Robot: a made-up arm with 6 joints. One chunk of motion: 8 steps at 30 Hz.
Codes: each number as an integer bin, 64 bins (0 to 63) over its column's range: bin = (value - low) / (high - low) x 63, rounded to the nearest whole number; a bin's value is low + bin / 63 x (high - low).
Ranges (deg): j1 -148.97..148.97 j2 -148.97..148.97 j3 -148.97..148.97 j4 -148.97..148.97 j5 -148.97..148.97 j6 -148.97..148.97
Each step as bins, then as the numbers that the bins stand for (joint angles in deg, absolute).
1 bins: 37 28 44 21 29 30
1 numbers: 26.01 -16.55 59.12 -49.66 -11.82 -7.09
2 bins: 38 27 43 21 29 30
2 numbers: 30.74 -21.28 54.39 -49.66 -11.82 -7.09
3 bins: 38 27 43 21 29 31
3 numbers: 30.74 -21.28 54.39 -49.66 -11.82 -2.36
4 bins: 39 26 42 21 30 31
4 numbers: 35.47 -26.01 49.66 -49.66 -7.09 -2.36
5 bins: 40 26 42 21 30 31
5 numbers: 40.20 -26.01 49.66 -49.66 -7.09 -2.36
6 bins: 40 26 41 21 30 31
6 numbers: 40.20 -26.01 44.93 -49.66 -7.09 -2.36
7 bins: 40 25 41 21 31 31
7 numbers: 40.20 -30.74 44.93 -49.66 -2.36 -2.36
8 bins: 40 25 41 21 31 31
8 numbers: 40.20 -30.74 44.93 -49.66 -2.36 -2.36
